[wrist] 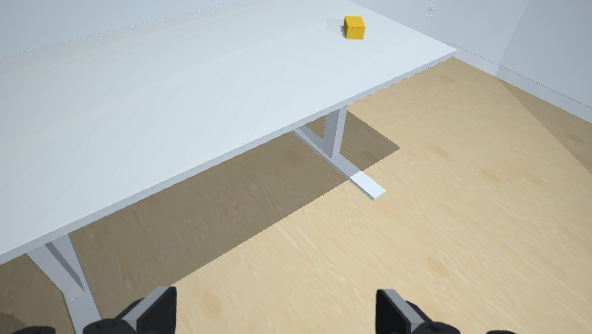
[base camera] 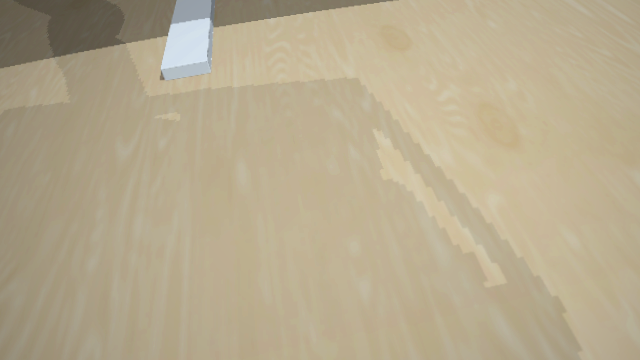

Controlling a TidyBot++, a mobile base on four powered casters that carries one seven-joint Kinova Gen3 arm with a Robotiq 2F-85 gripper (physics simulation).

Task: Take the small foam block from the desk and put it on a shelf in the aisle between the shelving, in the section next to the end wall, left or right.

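Frame: origin at the arm's base, x ahead, y left, z up, level; metres.
Seen in the pictures: gripper, between the fingertips: (wrist: pixel 276 310).
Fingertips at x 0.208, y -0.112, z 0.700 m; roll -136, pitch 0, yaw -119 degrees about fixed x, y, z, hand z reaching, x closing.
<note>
Pixels of each thing's top centre, then the offset from my fingertips to it. "*": a spot on its surface instead. Level surfaces: height alone.
- small yellow-orange foam block, centre of its top: (wrist: pixel 354 21) dx +0.891, dy -0.761, dz -0.332 m
- white desk, height of its surface: dz -0.377 m
- wooden floor, height of its surface: dz -1.097 m
- desk leg, a spot on its surface: (wrist: pixel 65 265) * dx +0.802, dy +0.373, dz -0.921 m
A small yellow-orange foam block (wrist: pixel 354 28) sits on the white desk (wrist: pixel 165 100) in the wrist view, near the far right end of the top. My gripper (wrist: pixel 276 310) is open, with its two dark fingertips wide apart at the bottom of the wrist view and no object between them. The block is well beyond the fingers, up and to the right in that view, and apart from them. The block and the gripper do not show in the base camera view. The shelving and the aisle do not show in either view.
One desk foot (base camera: pixel 187 47) (wrist: pixel 368 185) reaches out over the wooden floor (base camera: pixel 300 225) (wrist: pixel 475 200). Another desk leg (wrist: pixel 65 265) stands at the lower left of the wrist view. Pale walls (wrist: pixel 555 55) stand behind the desk and beyond its right end. Shadows lie on the floor.
</note>
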